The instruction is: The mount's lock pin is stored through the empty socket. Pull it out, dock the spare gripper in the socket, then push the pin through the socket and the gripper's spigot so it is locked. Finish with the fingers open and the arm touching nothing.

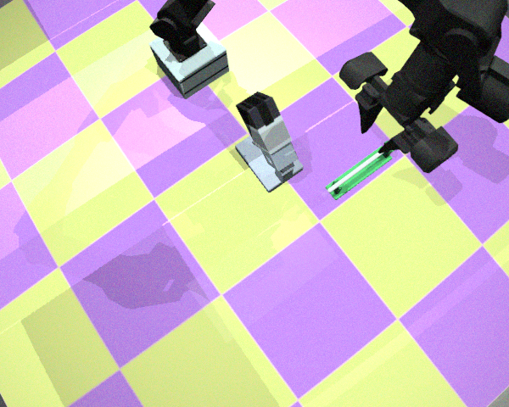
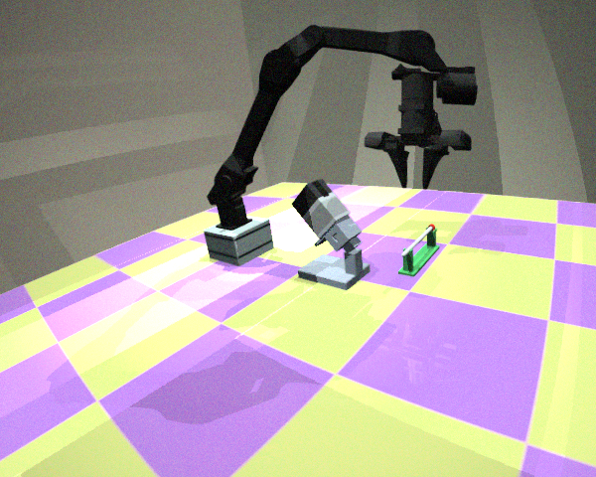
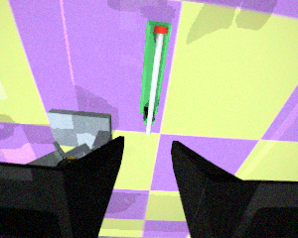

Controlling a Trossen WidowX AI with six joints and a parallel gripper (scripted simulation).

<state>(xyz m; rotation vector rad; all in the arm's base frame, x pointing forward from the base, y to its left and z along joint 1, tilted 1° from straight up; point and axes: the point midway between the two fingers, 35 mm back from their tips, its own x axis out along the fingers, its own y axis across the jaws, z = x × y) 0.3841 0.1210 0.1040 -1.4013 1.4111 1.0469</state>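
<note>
Right now my gripper tip is 10 mm short of the green rack, 10 mm to the right of it and 120 mm above it. From my gripper tip the other things lie so: spare gripper: 120 mm behind, 110 mm to the right, 30 mm below; then grey mount: 100 mm behind, 110 mm to the right, 90 mm below.
</note>
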